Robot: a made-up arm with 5 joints.
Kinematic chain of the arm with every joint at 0, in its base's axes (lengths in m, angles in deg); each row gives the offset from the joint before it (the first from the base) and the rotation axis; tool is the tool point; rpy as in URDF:
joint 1: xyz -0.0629 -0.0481 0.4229 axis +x
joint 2: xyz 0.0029 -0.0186 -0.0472 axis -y
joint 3: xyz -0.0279 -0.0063 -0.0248 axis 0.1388 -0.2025 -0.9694
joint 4: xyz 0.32 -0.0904 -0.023 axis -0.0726 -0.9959 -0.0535
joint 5: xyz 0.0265 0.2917 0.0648 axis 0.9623 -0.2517 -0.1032
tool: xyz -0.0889 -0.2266 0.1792 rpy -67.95 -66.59 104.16
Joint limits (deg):
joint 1: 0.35..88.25
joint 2: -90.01..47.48
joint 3: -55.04..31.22
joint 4: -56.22..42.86
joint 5: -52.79..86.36
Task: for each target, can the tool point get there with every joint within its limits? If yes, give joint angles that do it. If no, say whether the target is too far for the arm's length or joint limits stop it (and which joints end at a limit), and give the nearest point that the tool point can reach.
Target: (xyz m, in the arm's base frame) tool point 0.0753 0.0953 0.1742
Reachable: yes | joints 10.62 -4.11 -38.95 8.17 74.81
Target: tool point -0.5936 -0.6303 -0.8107
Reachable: no: too far | nearest point -0.2164 -0.2259 0.0280 | short by 1.005 m
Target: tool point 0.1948 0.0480 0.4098
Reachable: yes | joints 52.91 30.69 -31.47 22.99 59.77
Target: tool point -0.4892 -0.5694 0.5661
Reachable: no: joint limits stop it (at a limit: joint 2, joint 3) | nearest point -0.1432 -0.4180 0.5245 | short by 0.380 m
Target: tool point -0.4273 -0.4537 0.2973
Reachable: no: joint limits stop it (at a limit: joint 1, joint 2, joint 3) | nearest point -0.1551 -0.3815 0.3534 | short by 0.287 m
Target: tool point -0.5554 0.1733 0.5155
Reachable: no: joint limits stop it (at a limit: joint 2, joint 3, joint 5) | nearest point -0.3650 0.2045 0.5286 | short by 0.193 m
